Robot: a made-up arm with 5 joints. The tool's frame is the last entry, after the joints. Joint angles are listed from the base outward. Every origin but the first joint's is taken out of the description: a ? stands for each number. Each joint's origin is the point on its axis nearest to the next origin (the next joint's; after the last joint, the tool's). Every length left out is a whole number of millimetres.
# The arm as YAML. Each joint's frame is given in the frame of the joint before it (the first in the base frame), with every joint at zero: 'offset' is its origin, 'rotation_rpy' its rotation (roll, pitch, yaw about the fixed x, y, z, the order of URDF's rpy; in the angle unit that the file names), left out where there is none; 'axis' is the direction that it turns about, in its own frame. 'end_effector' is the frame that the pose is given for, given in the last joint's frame.
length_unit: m
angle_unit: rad
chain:
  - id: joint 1
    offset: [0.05, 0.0, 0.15]
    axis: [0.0, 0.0, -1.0]
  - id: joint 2
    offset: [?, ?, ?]
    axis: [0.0, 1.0, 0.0]
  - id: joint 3
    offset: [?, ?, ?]
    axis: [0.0, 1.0, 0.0]
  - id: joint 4
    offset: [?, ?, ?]
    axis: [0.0, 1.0, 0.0]
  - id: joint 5
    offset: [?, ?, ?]
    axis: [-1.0, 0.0, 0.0]
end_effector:
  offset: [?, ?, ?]
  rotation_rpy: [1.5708, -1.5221, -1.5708]
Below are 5 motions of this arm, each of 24 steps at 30 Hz.
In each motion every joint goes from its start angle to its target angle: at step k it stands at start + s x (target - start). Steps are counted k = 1, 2, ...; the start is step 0. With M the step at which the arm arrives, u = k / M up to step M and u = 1 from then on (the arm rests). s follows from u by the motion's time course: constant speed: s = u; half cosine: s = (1 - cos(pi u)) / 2; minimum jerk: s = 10 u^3 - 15 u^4 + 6 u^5.
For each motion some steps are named. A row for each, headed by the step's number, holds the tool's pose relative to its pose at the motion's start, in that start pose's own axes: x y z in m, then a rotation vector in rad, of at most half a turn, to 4 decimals.
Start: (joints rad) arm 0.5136 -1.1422 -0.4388 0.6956 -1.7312
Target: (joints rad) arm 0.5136 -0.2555 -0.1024 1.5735 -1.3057
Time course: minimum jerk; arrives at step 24
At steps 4, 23, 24:
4: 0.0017 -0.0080 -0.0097 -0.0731 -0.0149 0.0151
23: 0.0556 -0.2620 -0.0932 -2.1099 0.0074 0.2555
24: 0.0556 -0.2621 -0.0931 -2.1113 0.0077 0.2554

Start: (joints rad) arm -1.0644 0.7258 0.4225 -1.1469 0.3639
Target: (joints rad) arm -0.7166 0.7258 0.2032 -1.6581 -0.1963
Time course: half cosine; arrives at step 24
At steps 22, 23, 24:
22: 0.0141 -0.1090 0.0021 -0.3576 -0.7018 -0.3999
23: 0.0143 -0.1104 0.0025 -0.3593 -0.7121 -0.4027
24: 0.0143 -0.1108 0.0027 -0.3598 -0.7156 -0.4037

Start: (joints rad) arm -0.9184 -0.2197 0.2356 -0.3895 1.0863
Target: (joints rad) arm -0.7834 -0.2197 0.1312 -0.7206 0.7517
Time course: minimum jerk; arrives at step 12
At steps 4, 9, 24:
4: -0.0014 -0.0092 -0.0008 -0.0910 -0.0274 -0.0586
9: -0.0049 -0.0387 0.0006 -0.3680 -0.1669 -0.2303
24: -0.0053 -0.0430 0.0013 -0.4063 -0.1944 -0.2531

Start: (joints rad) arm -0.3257 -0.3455 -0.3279 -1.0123 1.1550
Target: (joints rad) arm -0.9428 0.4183 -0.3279 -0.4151 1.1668
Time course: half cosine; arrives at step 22
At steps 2, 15, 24:
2: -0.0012 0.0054 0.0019 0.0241 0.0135 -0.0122
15: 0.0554 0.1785 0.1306 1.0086 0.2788 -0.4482
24: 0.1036 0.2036 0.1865 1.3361 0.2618 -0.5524

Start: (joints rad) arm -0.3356 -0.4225 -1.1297 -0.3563 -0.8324
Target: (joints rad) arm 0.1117 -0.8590 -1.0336 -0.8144 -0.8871
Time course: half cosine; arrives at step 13
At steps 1, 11, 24:
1: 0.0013 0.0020 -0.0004 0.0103 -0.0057 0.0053
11: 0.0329 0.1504 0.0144 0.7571 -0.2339 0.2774
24: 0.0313 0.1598 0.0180 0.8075 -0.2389 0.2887

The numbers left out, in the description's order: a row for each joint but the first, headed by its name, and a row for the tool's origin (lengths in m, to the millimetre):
joint 2: 0.019 0.003 0.0
joint 3: 0.045 0.0 0.18
joint 4: 0.141 0.0 0.005
joint 5: 0.047 0.0 0.0
tool: 0.0 0.0 0.0

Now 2 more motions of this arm.
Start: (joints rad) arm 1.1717 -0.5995 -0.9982 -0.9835 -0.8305
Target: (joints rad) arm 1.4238 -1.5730 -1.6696 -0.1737 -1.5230
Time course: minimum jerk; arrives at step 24
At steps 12, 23, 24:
12: 0.0987 0.1734 -0.0873 0.4228 -0.1035 -0.2971
23: 0.1917 0.3666 -0.0299 0.8826 -0.0403 -0.6104
24: 0.1918 0.3669 -0.0298 0.8832 -0.0401 -0.6108

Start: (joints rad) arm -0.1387 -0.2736 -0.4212 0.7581 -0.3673
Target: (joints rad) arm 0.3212 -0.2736 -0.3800 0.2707 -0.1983
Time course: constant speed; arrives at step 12
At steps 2, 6, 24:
2: 0.0077 -0.0105 -0.0003 -0.0415 -0.0984 0.0261
6: 0.0228 -0.0316 0.0028 -0.1332 -0.2909 0.0949
24: 0.0438 -0.0617 0.0164 -0.2909 -0.5646 0.2371

